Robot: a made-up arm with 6 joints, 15 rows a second.
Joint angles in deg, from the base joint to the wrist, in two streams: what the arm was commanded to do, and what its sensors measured. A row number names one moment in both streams.
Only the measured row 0 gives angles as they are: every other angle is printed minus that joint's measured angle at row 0.
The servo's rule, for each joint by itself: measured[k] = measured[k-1] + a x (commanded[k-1-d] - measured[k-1]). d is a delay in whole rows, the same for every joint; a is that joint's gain. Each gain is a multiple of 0.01, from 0.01 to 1. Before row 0 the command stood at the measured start. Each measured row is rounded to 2 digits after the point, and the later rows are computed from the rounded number. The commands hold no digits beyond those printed.
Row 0, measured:
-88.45, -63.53, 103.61, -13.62, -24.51, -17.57
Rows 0 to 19, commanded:
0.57, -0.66, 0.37, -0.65, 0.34, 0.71
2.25, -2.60, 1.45, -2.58, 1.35, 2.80
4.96, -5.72, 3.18, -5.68, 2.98, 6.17
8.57, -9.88, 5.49, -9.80, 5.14, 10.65
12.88, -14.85, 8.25, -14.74, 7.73, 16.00
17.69, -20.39, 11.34, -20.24, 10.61, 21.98
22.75, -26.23, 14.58, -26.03, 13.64, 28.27
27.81, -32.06, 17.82, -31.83, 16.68, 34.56
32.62, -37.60, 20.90, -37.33, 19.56, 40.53
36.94, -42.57, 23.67, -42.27, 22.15, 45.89
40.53, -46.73, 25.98, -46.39, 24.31, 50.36
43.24, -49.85, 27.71, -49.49, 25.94, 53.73
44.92, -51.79, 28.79, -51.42, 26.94, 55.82
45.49, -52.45, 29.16, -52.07, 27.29, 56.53
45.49, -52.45, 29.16, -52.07, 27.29, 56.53
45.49, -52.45, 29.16, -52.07, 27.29, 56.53
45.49, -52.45, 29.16, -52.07, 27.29, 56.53
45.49, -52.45, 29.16, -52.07, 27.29, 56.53
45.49, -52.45, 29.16, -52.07, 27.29, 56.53
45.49, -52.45, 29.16, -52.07, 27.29, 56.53
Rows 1 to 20, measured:
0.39, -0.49, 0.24, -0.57, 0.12, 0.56
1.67, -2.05, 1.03, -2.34, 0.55, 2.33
3.94, -4.77, 2.43, -5.28, 1.40, 5.36
7.13, -8.55, 4.42, -9.26, 2.71, 9.54
11.10, -13.21, 6.91, -14.08, 4.47, 14.64
15.65, -18.52, 9.79, -19.50, 6.62, 20.44
20.55, -24.23, 12.90, -25.25, 9.08, 26.63
25.56, -30.02, 16.10, -31.04, 11.74, 32.89
30.43, -35.63, 19.22, -36.58, 14.48, 38.93
34.92, -40.77, 22.11, -41.59, 17.16, 44.43
38.79, -45.18, 24.63, -45.81, 19.66, 49.11
41.86, -48.64, 26.63, -49.05, 21.86, 52.76
43.97, -50.97, 28.03, -51.14, 23.64, 55.18
45.02, -52.07, 28.76, -51.96, 24.92, 56.25
45.34, -52.35, 29.02, -52.06, 25.75, 56.47
45.44, -52.42, 29.11, -52.07, 26.29, 56.52
45.47, -52.44, 29.14, -52.07, 26.64, 56.53
45.48, -52.45, 29.15, -52.07, 26.87, 56.53
45.49, -52.45, 29.16, -52.07, 27.02, 56.53
45.49, -52.45, 29.16, -52.07, 27.11, 56.53
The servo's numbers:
d 0
a 0.69 0.74 0.65 0.88 0.35 0.79

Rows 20 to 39, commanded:
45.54, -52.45, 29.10, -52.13, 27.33, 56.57
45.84, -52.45, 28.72, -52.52, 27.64, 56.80
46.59, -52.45, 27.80, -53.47, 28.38, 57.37
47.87, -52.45, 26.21, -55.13, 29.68, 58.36
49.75, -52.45, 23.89, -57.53, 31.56, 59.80
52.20, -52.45, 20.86, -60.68, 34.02, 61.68
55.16, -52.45, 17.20, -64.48, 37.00, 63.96
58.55, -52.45, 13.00, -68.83, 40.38, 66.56
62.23, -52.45, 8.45, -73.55, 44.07, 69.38
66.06, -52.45, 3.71, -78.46, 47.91, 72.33
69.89, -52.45, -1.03, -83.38, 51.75, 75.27
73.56, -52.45, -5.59, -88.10, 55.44, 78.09
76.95, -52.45, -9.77, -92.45, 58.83, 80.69
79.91, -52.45, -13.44, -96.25, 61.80, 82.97
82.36, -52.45, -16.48, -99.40, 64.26, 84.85
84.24, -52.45, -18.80, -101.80, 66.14, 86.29
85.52, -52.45, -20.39, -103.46, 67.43, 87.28
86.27, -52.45, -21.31, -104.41, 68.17, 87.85
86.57, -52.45, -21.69, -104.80, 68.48, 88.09
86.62, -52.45, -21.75, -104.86, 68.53, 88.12
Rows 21 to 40, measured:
45.52, -52.45, 29.12, -52.12, 27.19, 56.56
45.74, -52.45, 28.86, -52.47, 27.35, 56.75
46.33, -52.45, 28.17, -53.35, 27.71, 57.24
47.39, -52.45, 26.90, -54.92, 28.40, 58.12
49.02, -52.45, 24.94, -57.22, 29.51, 59.45
51.21, -52.45, 22.29, -60.26, 31.09, 61.21
53.94, -52.45, 18.98, -63.97, 33.16, 63.38
57.12, -52.45, 15.09, -68.25, 35.69, 65.89
60.65, -52.45, 10.77, -72.91, 38.62, 68.65
64.38, -52.45, 6.18, -77.79, 41.87, 71.56
68.18, -52.45, 1.49, -82.71, 45.33, 74.49
71.89, -52.45, -3.11, -87.45, 48.87, 77.33
75.38, -52.45, -7.44, -91.85, 52.36, 79.98
78.51, -52.45, -11.34, -95.72, 55.66, 82.34
81.17, -52.45, -14.68, -98.96, 58.67, 84.32
83.29, -52.45, -17.36, -101.46, 61.28, 85.88
84.83, -52.45, -19.33, -103.22, 63.43, 86.99
85.82, -52.45, -20.62, -104.27, 65.09, 87.67
86.34, -52.45, -21.32, -104.74, 66.28, 88.00
86.53, -52.45, -21.60, -104.85, 67.07, 88.09

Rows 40 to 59, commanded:
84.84, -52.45, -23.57, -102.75, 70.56, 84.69
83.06, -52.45, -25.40, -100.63, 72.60, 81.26
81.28, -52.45, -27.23, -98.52, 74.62, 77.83
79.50, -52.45, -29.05, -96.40, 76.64, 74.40
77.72, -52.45, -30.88, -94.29, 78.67, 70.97
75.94, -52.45, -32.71, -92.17, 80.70, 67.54
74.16, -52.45, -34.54, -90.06, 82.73, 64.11
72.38, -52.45, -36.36, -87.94, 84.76, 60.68
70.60, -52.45, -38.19, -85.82, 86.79, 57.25
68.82, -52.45, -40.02, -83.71, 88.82, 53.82
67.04, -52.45, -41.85, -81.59, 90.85, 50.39
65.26, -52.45, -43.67, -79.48, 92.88, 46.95
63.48, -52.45, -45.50, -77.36, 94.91, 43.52
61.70, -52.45, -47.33, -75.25, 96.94, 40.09
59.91, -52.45, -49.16, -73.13, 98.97, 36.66
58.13, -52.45, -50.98, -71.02, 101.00, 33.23
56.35, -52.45, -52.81, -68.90, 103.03, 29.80
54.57, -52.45, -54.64, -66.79, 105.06, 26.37
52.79, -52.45, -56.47, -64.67, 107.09, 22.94
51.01, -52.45, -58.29, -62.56, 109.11, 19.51
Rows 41 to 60, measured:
85.36, -52.45, -22.88, -103.00, 68.29, 85.40
83.77, -52.45, -24.52, -100.91, 69.80, 82.13
82.05, -52.45, -26.28, -98.81, 71.49, 78.73
80.29, -52.45, -28.08, -96.69, 73.29, 75.31
78.52, -52.45, -29.90, -94.58, 75.17, 71.88
76.74, -52.45, -31.73, -92.46, 77.11, 68.45
74.96, -52.45, -33.56, -90.35, 79.08, 65.02
73.18, -52.45, -35.38, -88.23, 81.07, 61.59
71.40, -52.45, -37.21, -86.11, 83.07, 58.16
69.62, -52.45, -39.04, -84.00, 85.08, 54.73
67.84, -52.45, -40.87, -81.88, 87.10, 51.30
66.06, -52.45, -42.69, -79.77, 89.12, 47.86
64.28, -52.45, -44.52, -77.65, 91.15, 44.43
62.50, -52.45, -46.35, -75.54, 93.18, 41.00
60.71, -52.45, -48.18, -73.42, 95.21, 37.57
58.93, -52.45, -50.00, -71.31, 97.24, 34.14
57.15, -52.45, -51.83, -69.19, 99.27, 30.71
55.37, -52.45, -53.66, -67.08, 101.30, 27.28
53.59, -52.45, -55.49, -64.96, 103.33, 23.85
51.81, -52.45, -57.31, -62.85, 105.35, 20.42

